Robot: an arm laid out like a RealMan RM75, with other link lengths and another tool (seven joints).
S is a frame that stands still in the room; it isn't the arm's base.
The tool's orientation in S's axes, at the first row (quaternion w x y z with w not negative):
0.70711, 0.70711, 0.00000, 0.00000
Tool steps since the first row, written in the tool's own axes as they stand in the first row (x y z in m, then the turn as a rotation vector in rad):
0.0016, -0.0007, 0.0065, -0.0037, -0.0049, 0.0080
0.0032, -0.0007, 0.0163, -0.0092, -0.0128, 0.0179
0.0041, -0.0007, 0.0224, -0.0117, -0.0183, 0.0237
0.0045, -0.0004, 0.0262, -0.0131, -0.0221, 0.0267
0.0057, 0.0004, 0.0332, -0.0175, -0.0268, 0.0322
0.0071, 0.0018, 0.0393, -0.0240, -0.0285, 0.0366
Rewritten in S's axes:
0.0016, -0.0065, -0.0007, -0.0037, -0.0080, -0.0049
0.0032, -0.0163, -0.0007, -0.0092, -0.0179, -0.0128
0.0041, -0.0224, -0.0007, -0.0117, -0.0237, -0.0183
0.0045, -0.0262, -0.0004, -0.0131, -0.0267, -0.0221
0.0057, -0.0332, 0.0004, -0.0175, -0.0322, -0.0268
0.0071, -0.0393, 0.0018, -0.0240, -0.0366, -0.0285

